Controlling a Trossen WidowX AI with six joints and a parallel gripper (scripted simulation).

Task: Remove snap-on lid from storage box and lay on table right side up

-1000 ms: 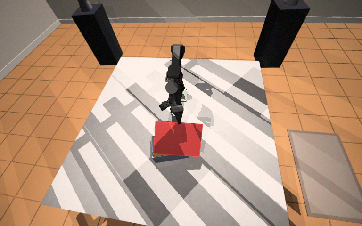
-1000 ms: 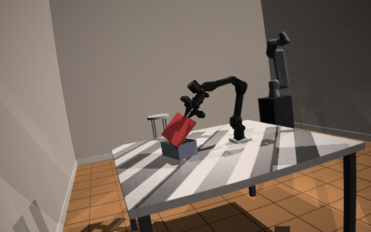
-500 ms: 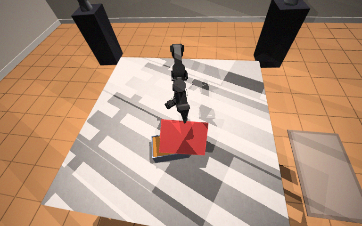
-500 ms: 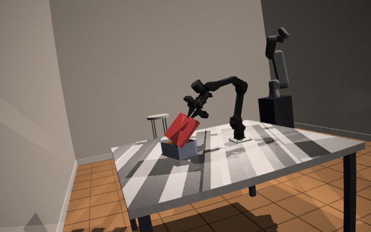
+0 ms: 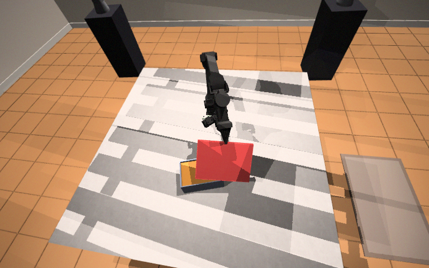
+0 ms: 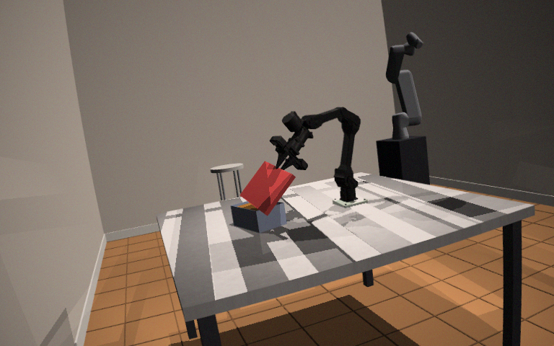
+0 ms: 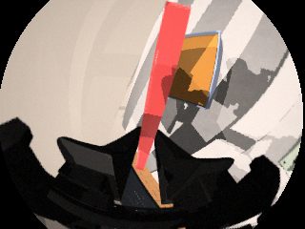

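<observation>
My gripper tip is 60 mm short of the red lid, 50 mm above it and 10 mm to the left of it. Round my gripper tip: blue-grey storage box 190 mm below, 130 mm to the right, 70 mm ahead.
</observation>
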